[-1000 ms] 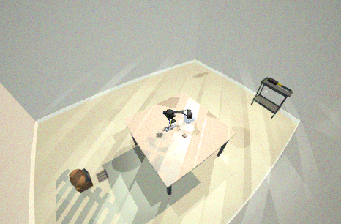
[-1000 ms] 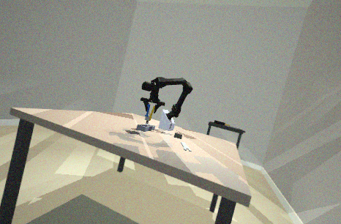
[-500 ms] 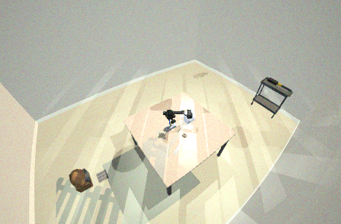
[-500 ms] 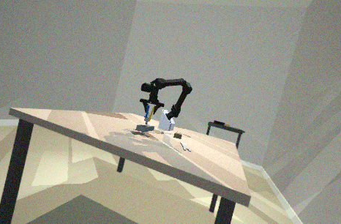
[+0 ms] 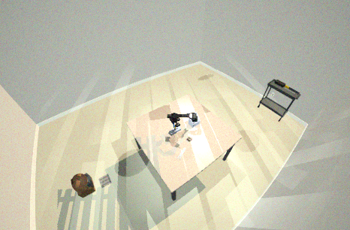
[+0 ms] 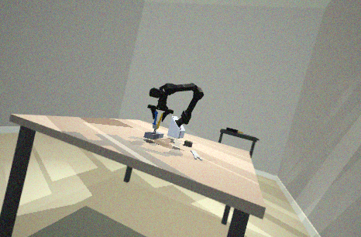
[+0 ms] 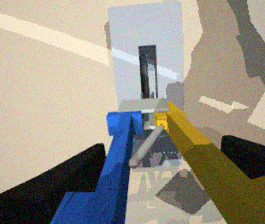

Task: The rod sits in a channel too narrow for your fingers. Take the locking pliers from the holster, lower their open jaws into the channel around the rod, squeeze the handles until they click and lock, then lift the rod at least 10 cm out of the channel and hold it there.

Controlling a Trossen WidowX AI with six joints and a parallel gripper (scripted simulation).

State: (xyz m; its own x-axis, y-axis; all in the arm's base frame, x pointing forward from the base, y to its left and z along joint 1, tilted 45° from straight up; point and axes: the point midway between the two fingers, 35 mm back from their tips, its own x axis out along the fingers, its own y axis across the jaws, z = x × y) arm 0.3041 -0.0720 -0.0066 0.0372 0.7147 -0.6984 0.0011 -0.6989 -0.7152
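Right now the grey link bar is 10 mm to the right of my gripper tip. Also, from my gripper tip: rod (120 mm below, 10 mm to the right); then channel block (110 mm below, 10 mm behind); then yellow handle (20 mm to the left).
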